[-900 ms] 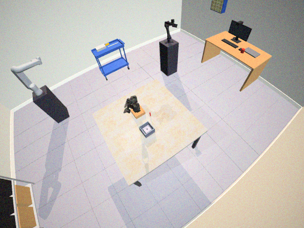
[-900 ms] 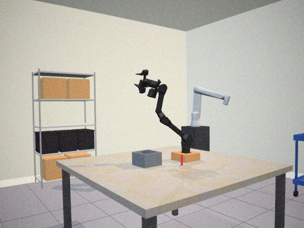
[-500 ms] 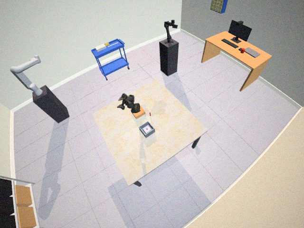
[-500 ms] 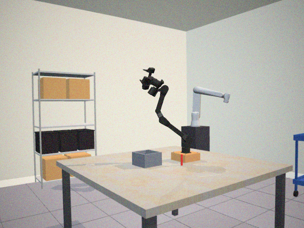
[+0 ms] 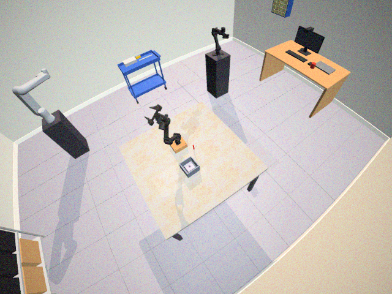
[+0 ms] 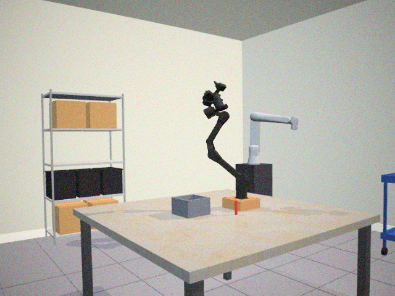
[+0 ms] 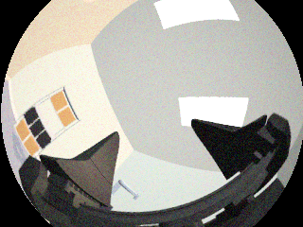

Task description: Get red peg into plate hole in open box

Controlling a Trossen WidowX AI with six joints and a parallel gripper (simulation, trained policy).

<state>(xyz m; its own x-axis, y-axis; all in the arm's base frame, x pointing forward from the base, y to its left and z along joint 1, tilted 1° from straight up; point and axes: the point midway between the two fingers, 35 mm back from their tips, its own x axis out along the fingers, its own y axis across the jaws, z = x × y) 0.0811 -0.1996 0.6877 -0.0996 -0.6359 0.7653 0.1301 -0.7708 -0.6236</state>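
Now: the red peg 80 mm ahead of my gripper tip, 330 mm to the left of it and 740 mm below it. Also, from my gripper tip: plate (270 mm ahead, 150 mm to the left, 730 mm below); then grey box (270 mm ahead, 150 mm to the left, 750 mm below).
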